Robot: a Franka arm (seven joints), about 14 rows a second.
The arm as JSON. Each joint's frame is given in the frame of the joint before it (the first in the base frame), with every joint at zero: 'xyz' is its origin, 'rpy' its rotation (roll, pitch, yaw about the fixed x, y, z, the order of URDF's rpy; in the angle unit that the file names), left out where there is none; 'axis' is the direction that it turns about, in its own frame. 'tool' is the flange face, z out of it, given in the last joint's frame.
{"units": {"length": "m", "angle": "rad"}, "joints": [
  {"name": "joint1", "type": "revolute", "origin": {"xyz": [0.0, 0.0, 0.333]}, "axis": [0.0, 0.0, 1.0]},
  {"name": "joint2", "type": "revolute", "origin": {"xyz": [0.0, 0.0, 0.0]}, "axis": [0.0, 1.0, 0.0]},
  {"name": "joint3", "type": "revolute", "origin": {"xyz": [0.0, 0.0, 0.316]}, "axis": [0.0, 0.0, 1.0]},
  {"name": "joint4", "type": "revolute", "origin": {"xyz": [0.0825, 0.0, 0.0]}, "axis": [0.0, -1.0, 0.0]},
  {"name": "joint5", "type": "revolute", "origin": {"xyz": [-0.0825, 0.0, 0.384]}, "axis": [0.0, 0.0, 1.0]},
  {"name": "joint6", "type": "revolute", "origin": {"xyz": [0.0, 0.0, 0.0]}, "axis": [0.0, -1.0, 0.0]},
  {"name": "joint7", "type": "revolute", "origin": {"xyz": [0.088, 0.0, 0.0]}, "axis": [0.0, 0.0, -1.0]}
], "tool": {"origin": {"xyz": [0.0, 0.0, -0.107], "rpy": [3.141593, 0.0, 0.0]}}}
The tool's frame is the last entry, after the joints.
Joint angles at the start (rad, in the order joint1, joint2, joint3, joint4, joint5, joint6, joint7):
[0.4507 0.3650 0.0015 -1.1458 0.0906 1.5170 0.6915]
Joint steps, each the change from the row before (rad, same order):
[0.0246 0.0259 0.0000 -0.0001 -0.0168 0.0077 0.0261]
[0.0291 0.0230 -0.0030 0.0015 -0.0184 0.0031 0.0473]
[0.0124 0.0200 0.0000 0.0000 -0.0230 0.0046 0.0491]
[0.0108 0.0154 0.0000 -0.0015 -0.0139 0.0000 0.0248]
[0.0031 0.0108 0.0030 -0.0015 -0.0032 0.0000 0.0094]
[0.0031 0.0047 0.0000 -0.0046 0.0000 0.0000 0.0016]
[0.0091 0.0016 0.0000 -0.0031 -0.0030 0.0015 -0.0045]
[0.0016 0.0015 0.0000 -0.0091 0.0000 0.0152 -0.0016]
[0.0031 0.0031 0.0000 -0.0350 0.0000 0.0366 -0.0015]
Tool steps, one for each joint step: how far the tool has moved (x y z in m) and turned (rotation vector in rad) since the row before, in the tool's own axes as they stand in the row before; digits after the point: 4 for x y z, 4 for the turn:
[-0.0027 -0.0144 0.0179 -0.0258 -0.0046 0.0046]
[-0.0054 -0.0149 0.0156 -0.0283 -0.0013 0.0232]
[0.0003 -0.0074 0.0133 -0.0278 0.0054 0.0385]
[-0.0014 -0.0064 0.0112 -0.0224 -0.0010 0.0150]
[-0.0006 -0.0041 0.0080 -0.0108 -0.0065 0.0039]
[-0.0008 -0.0022 0.0053 -0.0072 -0.0060 -0.0013]
[-0.0041 -0.0042 0.0025 -0.0050 0.0006 -0.0134]
[0.0005 -0.0021 0.0039 0.0033 0.0031 -0.0031]
[0.0011 -0.0041 0.0154 -0.0013 -0.0008 -0.0041]

